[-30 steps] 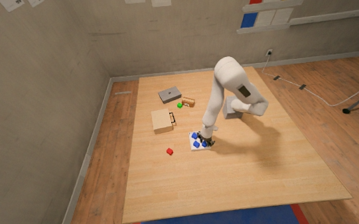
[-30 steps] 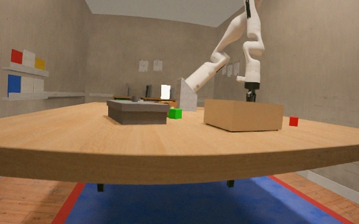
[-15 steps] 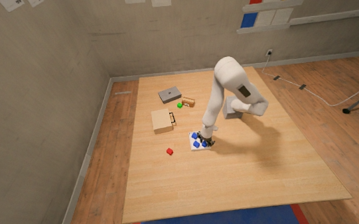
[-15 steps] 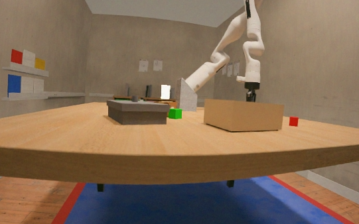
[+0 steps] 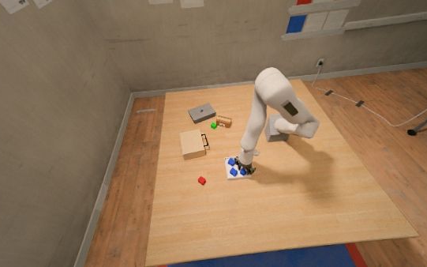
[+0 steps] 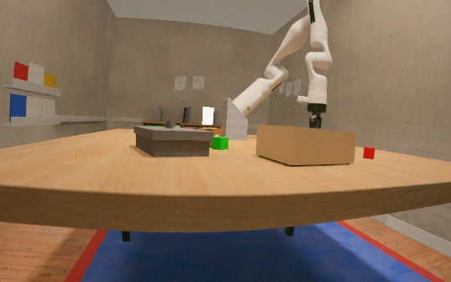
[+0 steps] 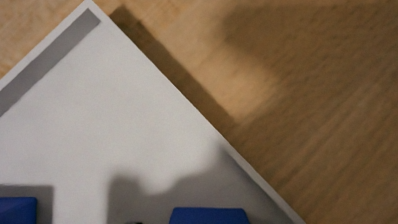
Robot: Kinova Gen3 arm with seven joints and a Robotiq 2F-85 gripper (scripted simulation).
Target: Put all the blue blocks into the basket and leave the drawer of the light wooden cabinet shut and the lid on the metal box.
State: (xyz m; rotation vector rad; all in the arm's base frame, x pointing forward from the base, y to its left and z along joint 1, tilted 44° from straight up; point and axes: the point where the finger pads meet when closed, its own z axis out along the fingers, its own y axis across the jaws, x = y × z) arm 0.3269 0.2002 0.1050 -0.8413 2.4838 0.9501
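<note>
Now: the white basket 3 cm ahead of my hand, 4 cm to the right of it and 2 cm below it. Also, from my hand: red block 26 cm ahead, 1 cm to the left, 1 cm below; then light wooden cabinet 28 cm ahead, 26 cm to the right; then drawer 27 cm ahead, 26 cm to the right.
</note>
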